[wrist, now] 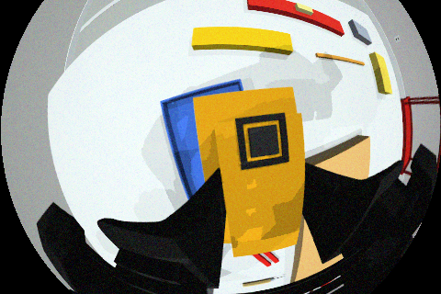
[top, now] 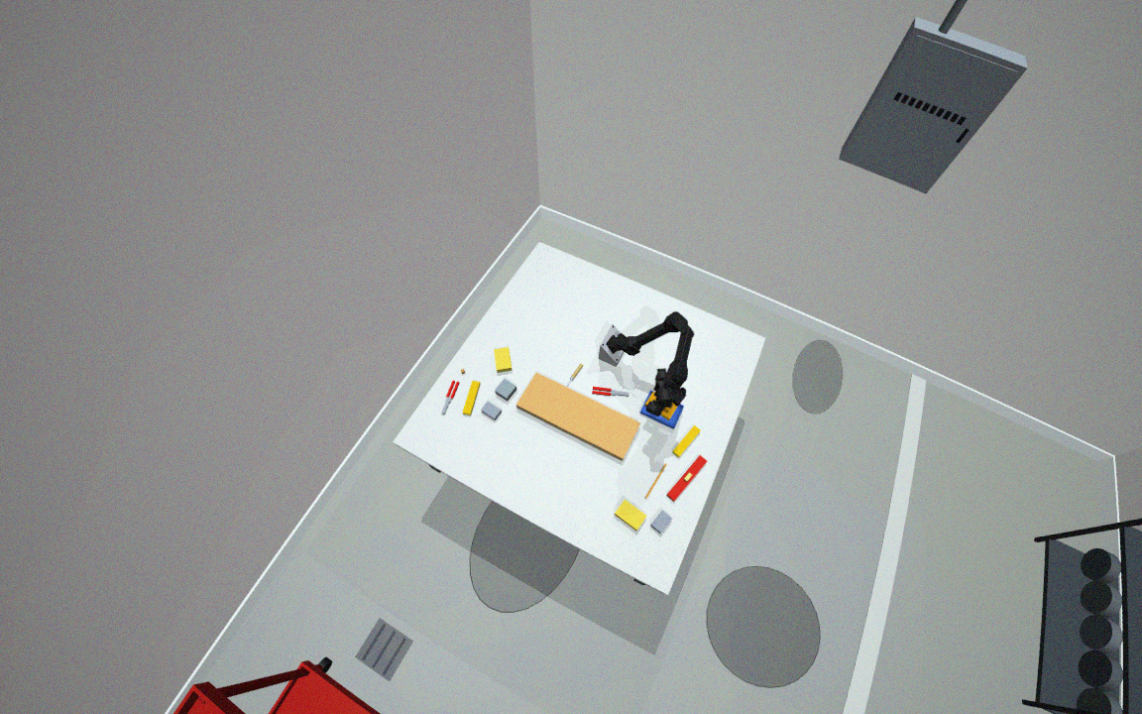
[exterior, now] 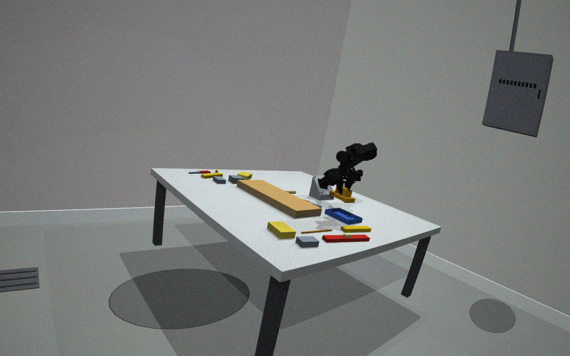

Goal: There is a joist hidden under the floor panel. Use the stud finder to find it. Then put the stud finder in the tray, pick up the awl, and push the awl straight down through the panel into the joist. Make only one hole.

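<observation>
The blue tray lies 4 cm behind my gripper tip and 12 cm below it. Also, from my gripper tip: pencil (26 cm ahead, 13 cm to the left, 13 cm below); then red level (18 cm ahead, 24 cm to the left, 11 cm below); then stud finder (1 cm to the left, 2 cm above).
</observation>
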